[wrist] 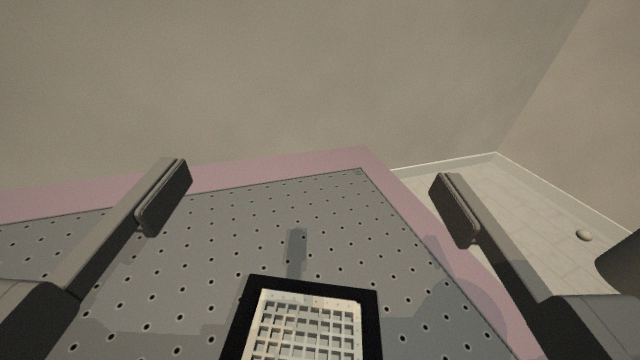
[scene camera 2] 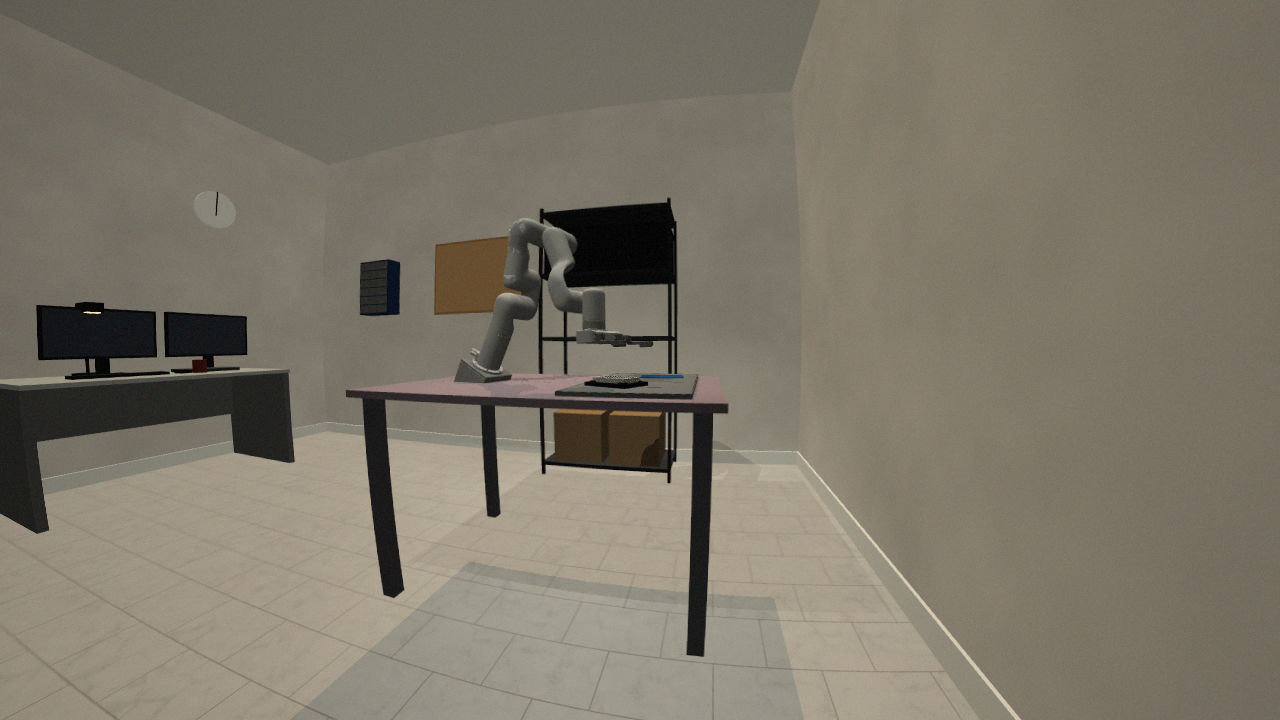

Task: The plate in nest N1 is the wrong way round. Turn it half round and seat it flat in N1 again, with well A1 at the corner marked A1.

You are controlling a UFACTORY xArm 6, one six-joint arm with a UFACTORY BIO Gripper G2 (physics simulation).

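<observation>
A pale well plate (scene camera 2: 617, 377) (wrist: 307, 330) sits in a black nest (scene camera 2: 632, 384) (wrist: 371, 320). In the wrist view its near part is cut off by the lower edge, and I cannot read any A1 mark or nest label. The plate looks flat in the nest. My gripper (scene camera 2: 633, 342) (wrist: 309, 207) is open and empty. It hangs above the plate and nest, clear of both, with its fingers wide apart on either side in the wrist view.
The nest stands on a grey perforated board (scene camera 2: 675, 386) (wrist: 270, 215) on a pink table (scene camera 2: 429, 388) (wrist: 280, 162). A blue flat item (scene camera 2: 664, 376) lies at the board's back. A black shelf rack (scene camera 2: 672, 313) stands behind the table.
</observation>
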